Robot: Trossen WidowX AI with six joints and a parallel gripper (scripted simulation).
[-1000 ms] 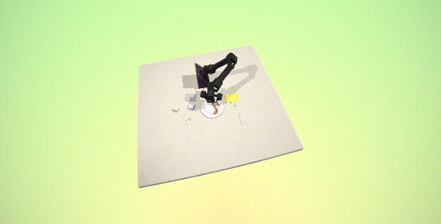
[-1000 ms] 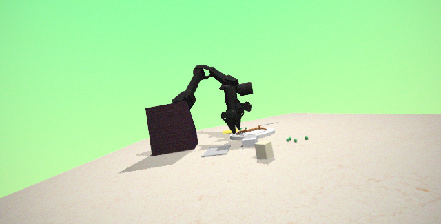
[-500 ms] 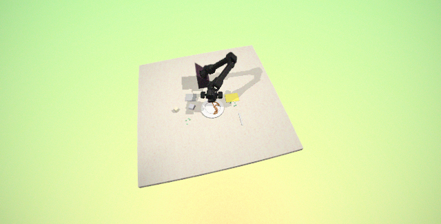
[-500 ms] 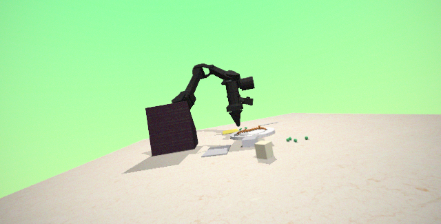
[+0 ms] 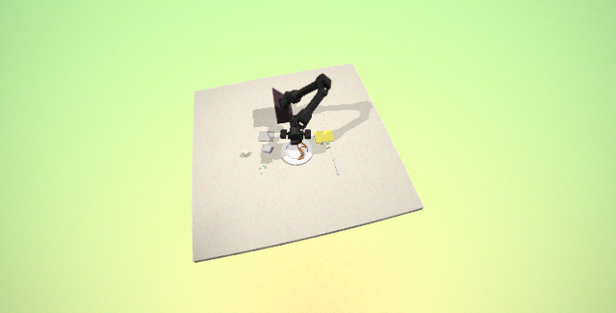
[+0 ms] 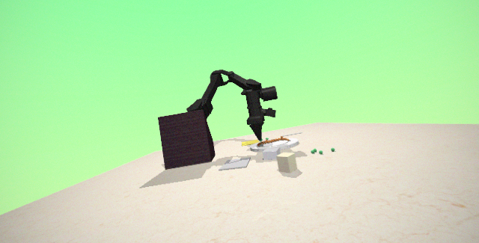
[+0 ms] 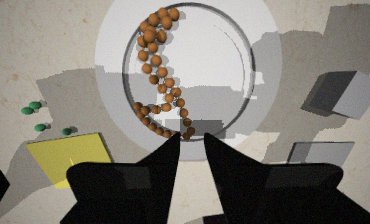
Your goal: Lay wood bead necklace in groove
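Now: the round white bead board 50 mm ahead of my gripper tip, 10 mm to the right of it and 20 mm below it. The rest, counted from my gripper tip: thin white strip: 200 mm ahead, 220 mm to the left, 30 mm below; yellow card: 40 mm behind, 190 mm to the left, 30 mm below; grey flat plate: 110 mm behind, 190 mm to the right, 30 mm below.
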